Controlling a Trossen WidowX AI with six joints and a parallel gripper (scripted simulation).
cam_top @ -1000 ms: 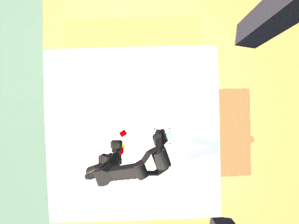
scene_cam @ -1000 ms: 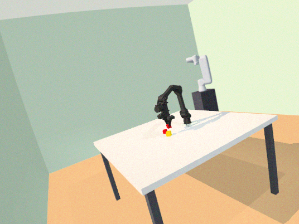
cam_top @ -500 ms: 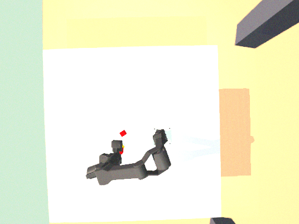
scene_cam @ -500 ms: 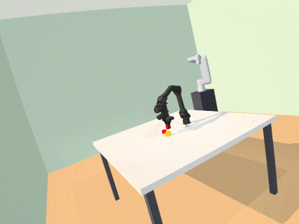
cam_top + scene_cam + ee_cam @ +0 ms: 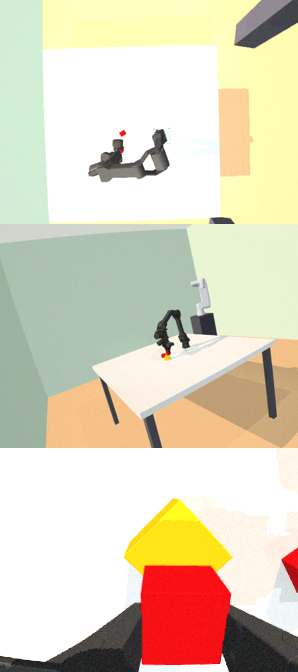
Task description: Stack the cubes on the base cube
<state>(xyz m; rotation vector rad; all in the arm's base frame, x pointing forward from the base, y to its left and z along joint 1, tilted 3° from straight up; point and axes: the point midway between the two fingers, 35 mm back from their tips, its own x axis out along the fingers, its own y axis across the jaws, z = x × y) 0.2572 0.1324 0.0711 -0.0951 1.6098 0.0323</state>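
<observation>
Now: the yellow base cube 40 mm below my gripper tip and 20 mm ahead of it. Also, from my gripper tip: red cube (100 mm to the right, 50 mm below, 10 mm ahead).
</observation>
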